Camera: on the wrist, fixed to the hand. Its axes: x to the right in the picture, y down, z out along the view.
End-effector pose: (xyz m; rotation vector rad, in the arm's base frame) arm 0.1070 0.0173 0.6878 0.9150 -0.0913 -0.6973
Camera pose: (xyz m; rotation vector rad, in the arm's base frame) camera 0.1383 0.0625 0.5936 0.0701 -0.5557 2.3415
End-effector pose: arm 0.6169 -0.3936 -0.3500 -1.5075 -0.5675 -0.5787
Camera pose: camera 0.6047 -0.4944 -0.3100 -0.5616 2.1186 1.2380
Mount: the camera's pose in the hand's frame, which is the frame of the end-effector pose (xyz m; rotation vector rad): 0.0178 -0.0364 -0.1013 -0.0689 0.7326 3.0078
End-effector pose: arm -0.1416 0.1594 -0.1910 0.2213 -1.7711 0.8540
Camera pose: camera -0.0524 0.2027 -0.1454 2.3494 -0.0408 -1.5637
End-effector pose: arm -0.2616 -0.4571 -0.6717 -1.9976 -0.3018 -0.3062
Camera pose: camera -0.2657 -0.5318 -0.5923 -0.3526 2.6855 0.8746
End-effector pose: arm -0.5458 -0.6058 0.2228 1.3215 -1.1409 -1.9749
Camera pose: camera -0.4588 -0.6374 0.1650 -0.4898 -0.8635 0.7070
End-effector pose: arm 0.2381 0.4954 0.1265 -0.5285 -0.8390 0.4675
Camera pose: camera 0.3353 0.4520 0.1024 1.3669 -1.2710 -2.2528
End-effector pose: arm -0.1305 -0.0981 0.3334 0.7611 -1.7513 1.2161
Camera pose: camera -0.0777 -0.0156 0.3815 2.1277 0.5912 -1.2804
